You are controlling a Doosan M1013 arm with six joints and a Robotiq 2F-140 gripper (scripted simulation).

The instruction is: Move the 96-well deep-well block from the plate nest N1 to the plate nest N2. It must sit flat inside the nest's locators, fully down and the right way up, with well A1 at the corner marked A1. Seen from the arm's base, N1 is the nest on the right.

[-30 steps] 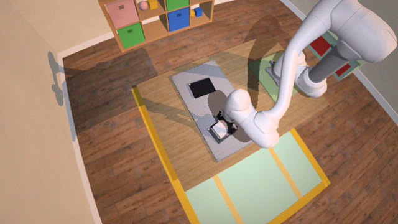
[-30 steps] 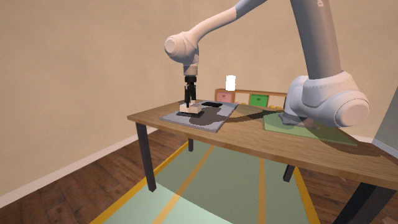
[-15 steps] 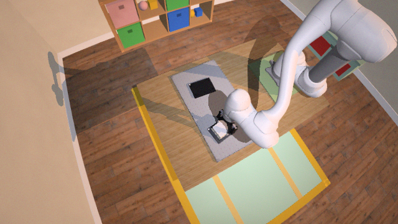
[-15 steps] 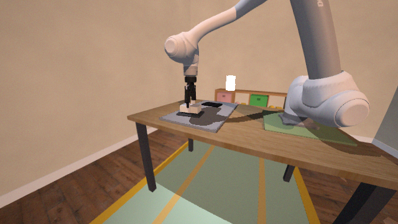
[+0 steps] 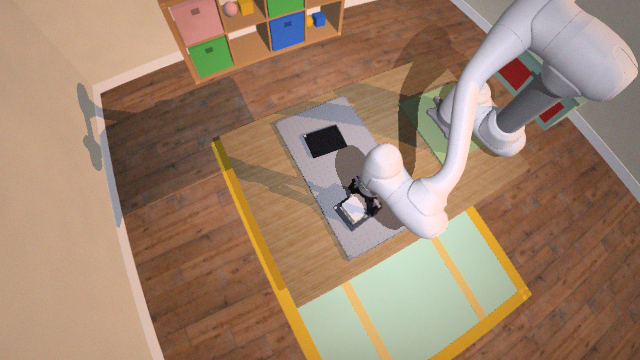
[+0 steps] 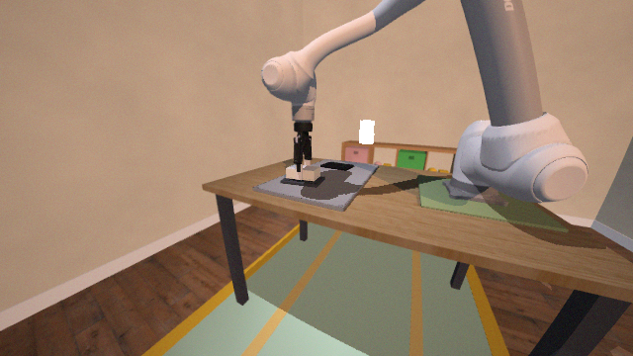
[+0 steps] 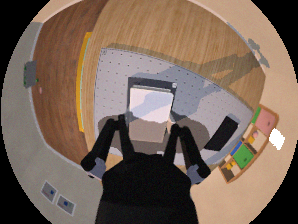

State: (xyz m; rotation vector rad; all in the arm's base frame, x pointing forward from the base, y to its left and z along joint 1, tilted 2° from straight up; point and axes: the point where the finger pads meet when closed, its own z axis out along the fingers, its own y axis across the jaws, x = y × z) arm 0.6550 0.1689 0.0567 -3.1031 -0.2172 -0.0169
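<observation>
Right now my hand is 10 mm above the white deep-well block. The rest, counted from my hand: dark nest N2: 40 mm below; nest n1: 30 mm behind, 340 mm to the right, 40 mm below.
</observation>
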